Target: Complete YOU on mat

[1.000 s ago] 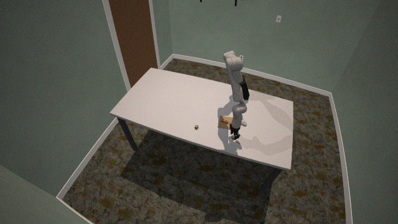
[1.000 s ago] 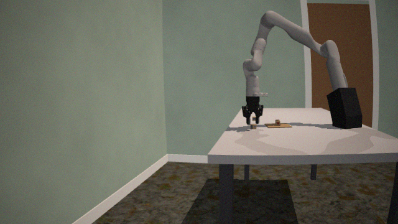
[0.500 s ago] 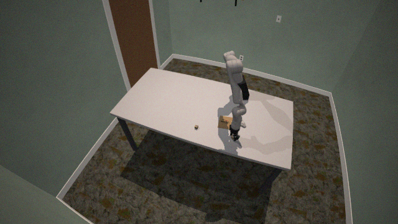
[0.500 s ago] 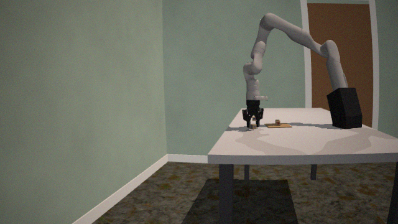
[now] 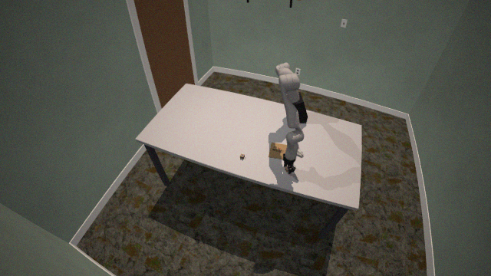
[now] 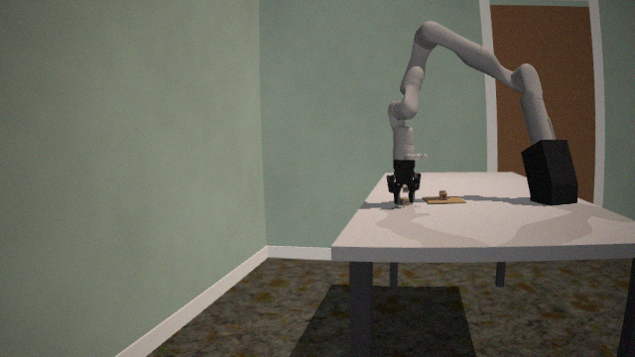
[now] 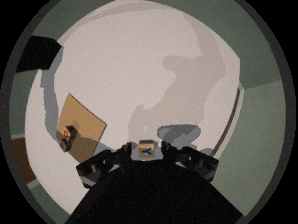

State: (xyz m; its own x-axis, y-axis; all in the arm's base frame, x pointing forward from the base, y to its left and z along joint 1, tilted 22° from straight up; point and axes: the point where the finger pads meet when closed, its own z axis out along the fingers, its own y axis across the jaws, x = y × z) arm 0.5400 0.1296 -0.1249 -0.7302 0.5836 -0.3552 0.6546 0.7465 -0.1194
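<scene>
The tan mat is 130 mm behind my hand, 110 mm to the right of it and 20 mm below it.
</scene>
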